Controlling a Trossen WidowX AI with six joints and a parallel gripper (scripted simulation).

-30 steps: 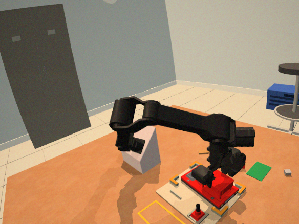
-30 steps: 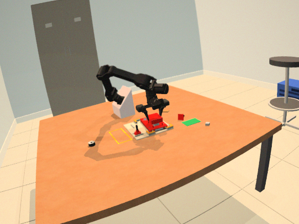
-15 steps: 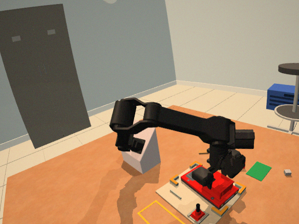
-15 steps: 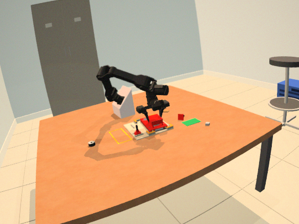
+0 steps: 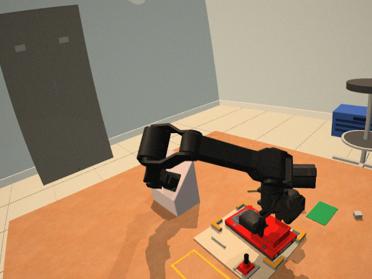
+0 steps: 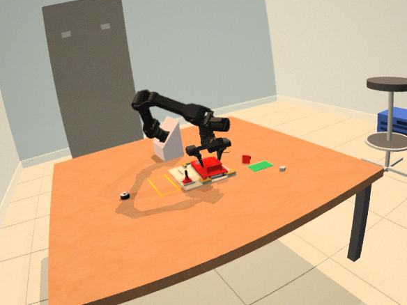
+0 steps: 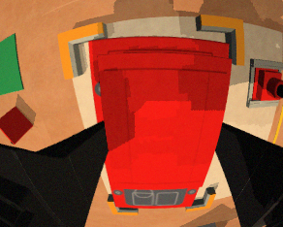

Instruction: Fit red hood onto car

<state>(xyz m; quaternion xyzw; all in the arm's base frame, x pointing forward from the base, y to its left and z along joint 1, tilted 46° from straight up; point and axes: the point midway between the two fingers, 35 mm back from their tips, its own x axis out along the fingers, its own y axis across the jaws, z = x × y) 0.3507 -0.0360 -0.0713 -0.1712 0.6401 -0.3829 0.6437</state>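
The red hood lies 1 cm above my gripper tip. The rest, counted from my gripper tip: green pad 11 cm ahead, 19 cm to the left, 4 cm below; black wheel 9 cm behind, 38 cm to the right, 3 cm below; engine block 2 cm below.
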